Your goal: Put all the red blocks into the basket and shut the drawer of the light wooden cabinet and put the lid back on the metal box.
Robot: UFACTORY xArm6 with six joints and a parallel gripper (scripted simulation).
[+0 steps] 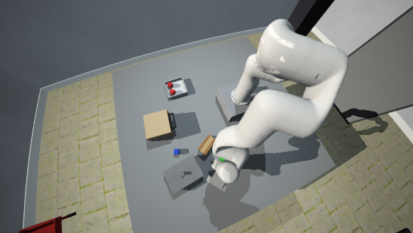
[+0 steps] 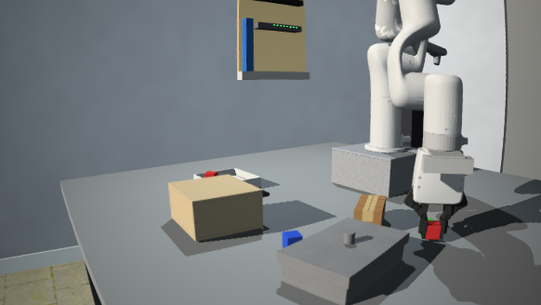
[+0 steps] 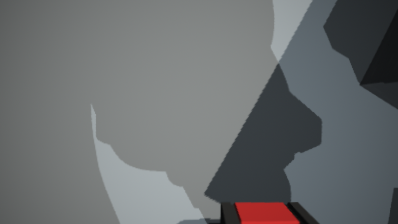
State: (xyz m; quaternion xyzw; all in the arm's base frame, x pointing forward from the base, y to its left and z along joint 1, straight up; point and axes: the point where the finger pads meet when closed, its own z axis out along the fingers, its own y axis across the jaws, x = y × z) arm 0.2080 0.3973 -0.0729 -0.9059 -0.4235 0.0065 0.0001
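Now: hand 4 cm to the left of the green block, 2 cm past it and 2 cm above it. From my hand the other things lie so: blue block: 24 cm ahead, 13 cm to the right, 2 cm below; then knobbed lid: 21 cm ahead, 2 cm above; then cardboard box: 14 cm to the right, 5 cm ahead.
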